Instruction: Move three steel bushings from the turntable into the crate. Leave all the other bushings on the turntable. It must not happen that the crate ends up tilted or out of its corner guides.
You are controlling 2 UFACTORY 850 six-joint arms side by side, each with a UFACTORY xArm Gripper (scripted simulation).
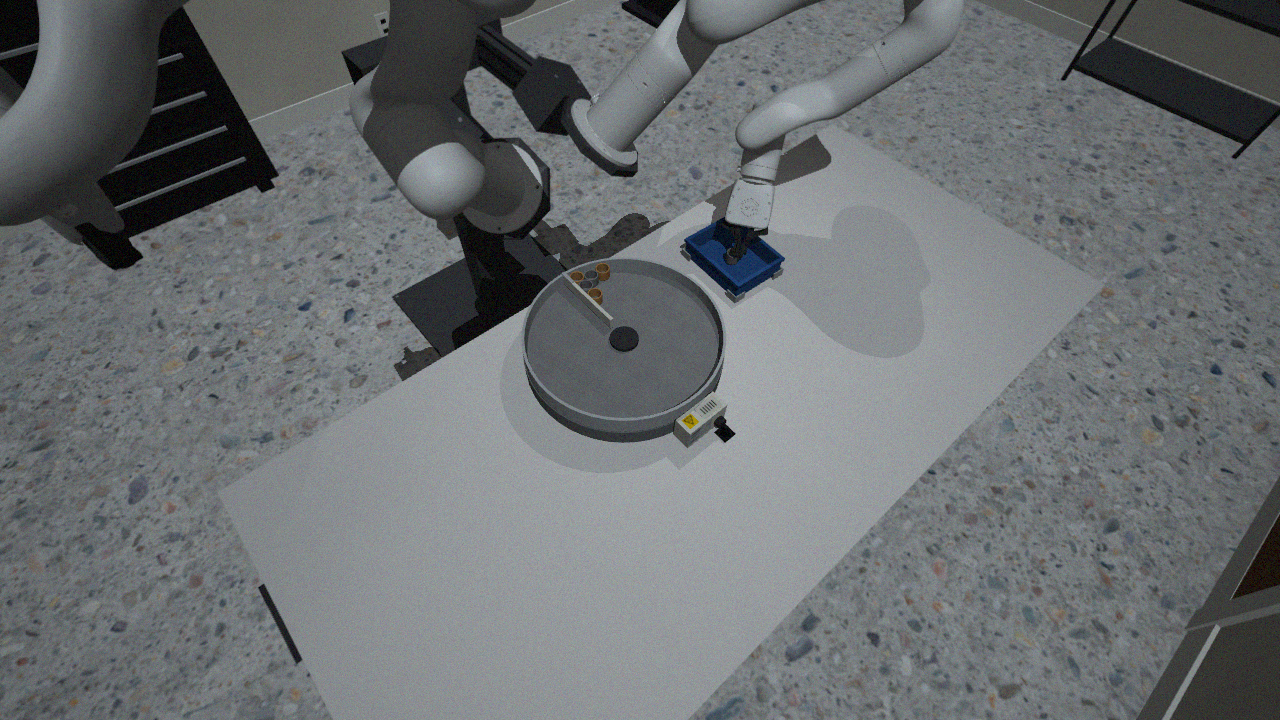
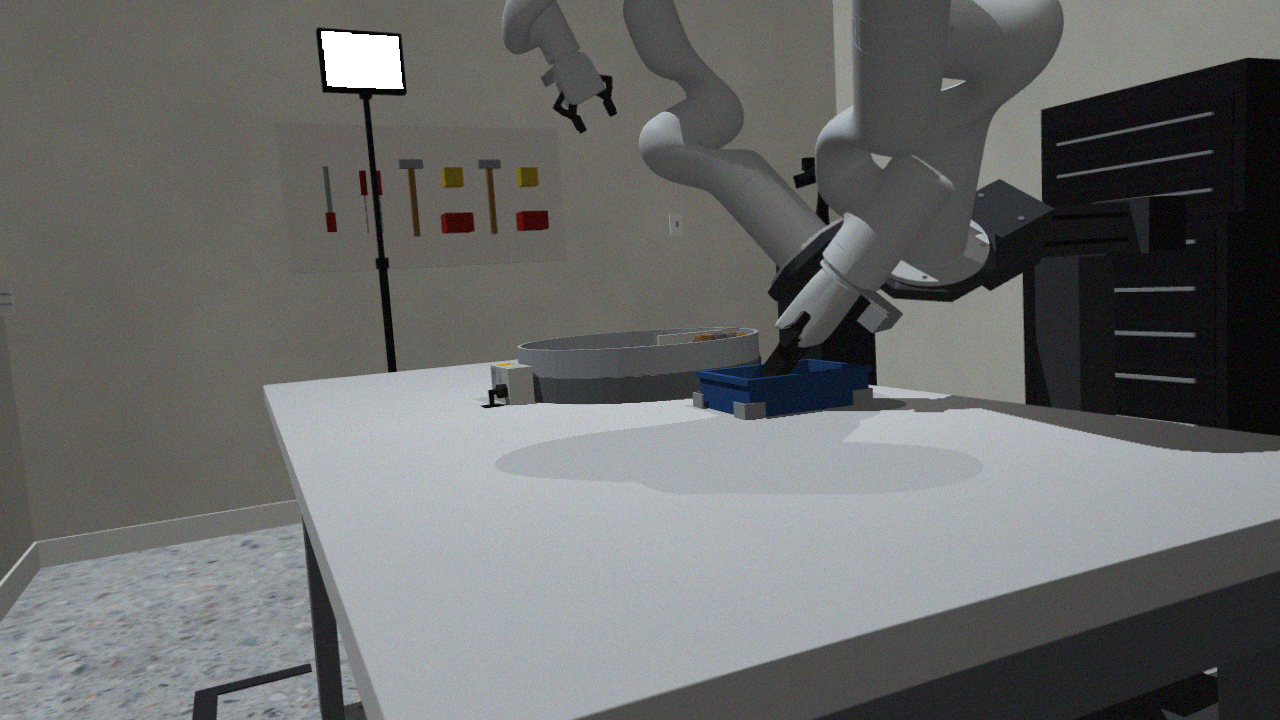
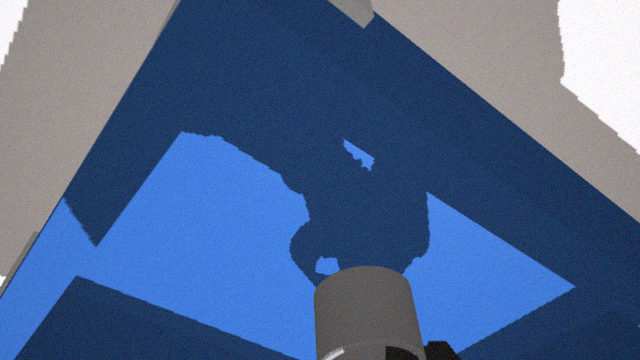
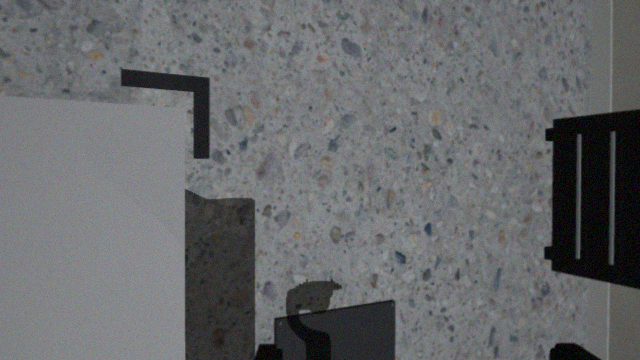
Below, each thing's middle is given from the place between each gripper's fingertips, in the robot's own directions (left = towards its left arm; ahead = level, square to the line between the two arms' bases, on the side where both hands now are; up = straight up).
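Labels:
The blue crate [image 2: 797,392] is 1 cm behind my left hand and 1 cm to the right of it, and it is 3 cm below that hand. Going by its middle, the blue crate is nearer to my left hand than to my right hand.
My right hand [image 1: 105,229] is 19 cm short of the blue crate, 97 cm to the right of it and 55 cm above it.

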